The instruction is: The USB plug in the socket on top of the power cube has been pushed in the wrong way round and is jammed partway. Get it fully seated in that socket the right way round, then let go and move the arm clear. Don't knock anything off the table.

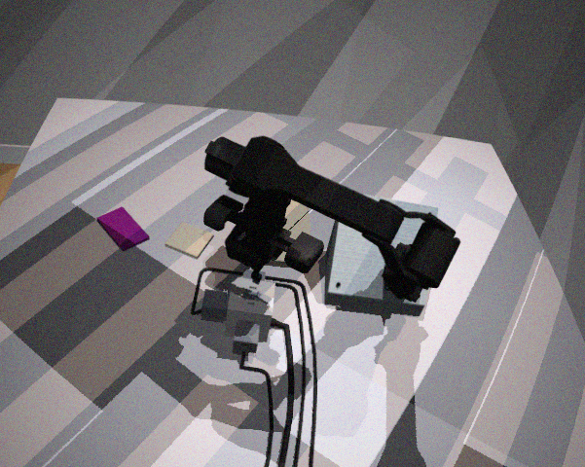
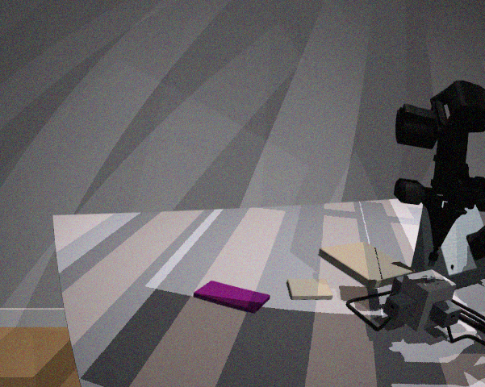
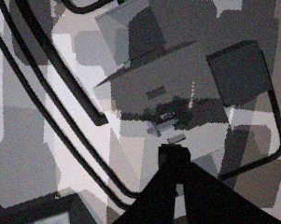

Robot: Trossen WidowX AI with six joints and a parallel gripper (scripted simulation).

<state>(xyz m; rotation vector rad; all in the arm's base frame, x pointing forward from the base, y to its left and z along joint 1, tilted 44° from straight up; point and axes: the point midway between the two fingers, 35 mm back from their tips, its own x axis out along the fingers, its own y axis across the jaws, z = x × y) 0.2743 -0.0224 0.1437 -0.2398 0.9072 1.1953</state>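
Right now my gripper tip is 20 mm above the dark USB plug. Also, from my gripper tip: tan tile (130 mm ahead, 190 mm to the right, 130 mm below); then purple card (270 mm ahead, 200 mm to the right, 130 mm below); then tan board (50 mm behind, 240 mm to the right, 130 mm below).
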